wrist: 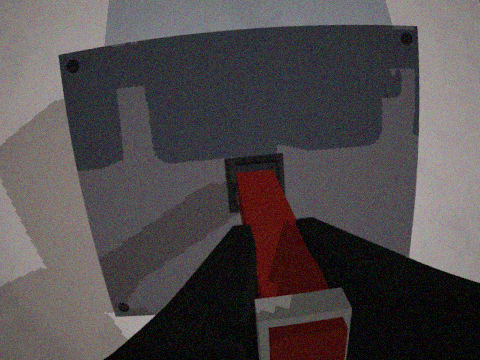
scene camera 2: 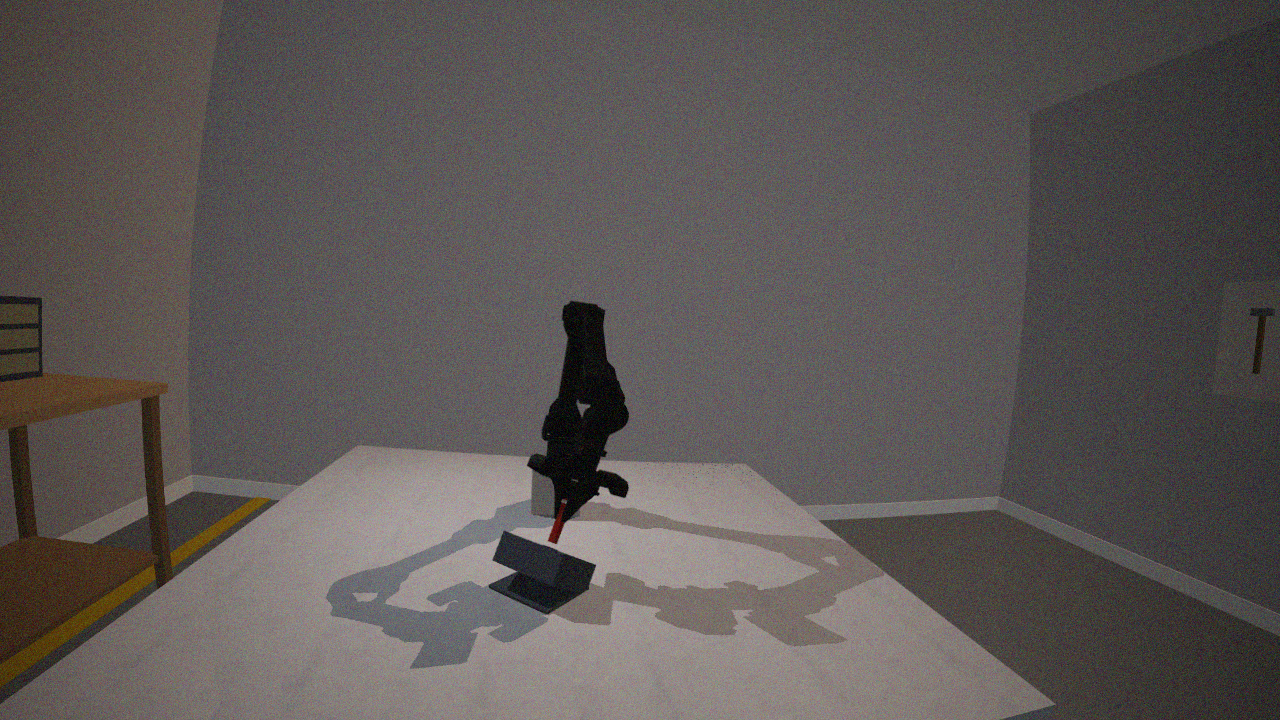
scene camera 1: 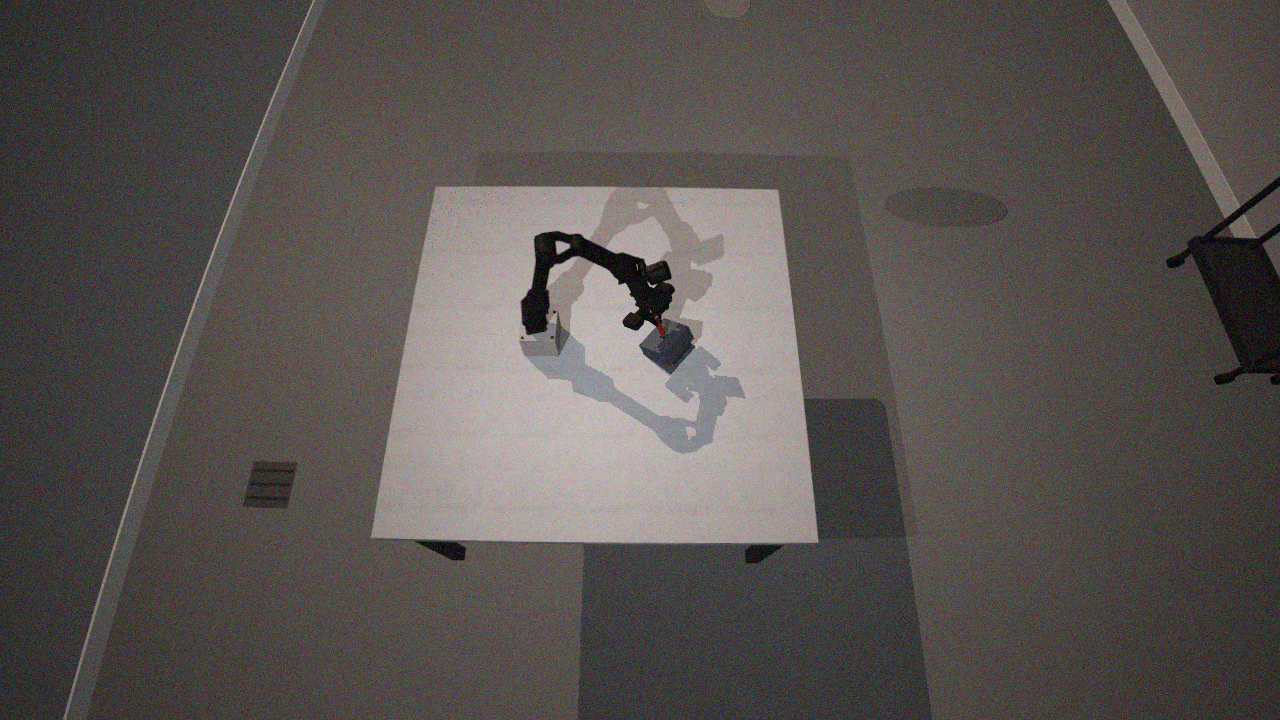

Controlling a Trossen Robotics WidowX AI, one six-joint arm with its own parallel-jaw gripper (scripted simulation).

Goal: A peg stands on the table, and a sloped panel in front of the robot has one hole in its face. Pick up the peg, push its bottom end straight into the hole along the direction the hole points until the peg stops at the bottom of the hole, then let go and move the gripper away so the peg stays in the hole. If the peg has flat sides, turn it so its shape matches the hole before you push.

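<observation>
My gripper (scene camera 2: 559,520) carries a peg (wrist: 296,306). I can see my gripper in the wrist view (wrist: 273,239) too, and in scene camera 1 (scene camera 1: 658,324). There is also a panel (scene camera 2: 553,567), and I find the panel again in the wrist view (wrist: 151,122) and in scene camera 1 (scene camera 1: 679,337).
</observation>
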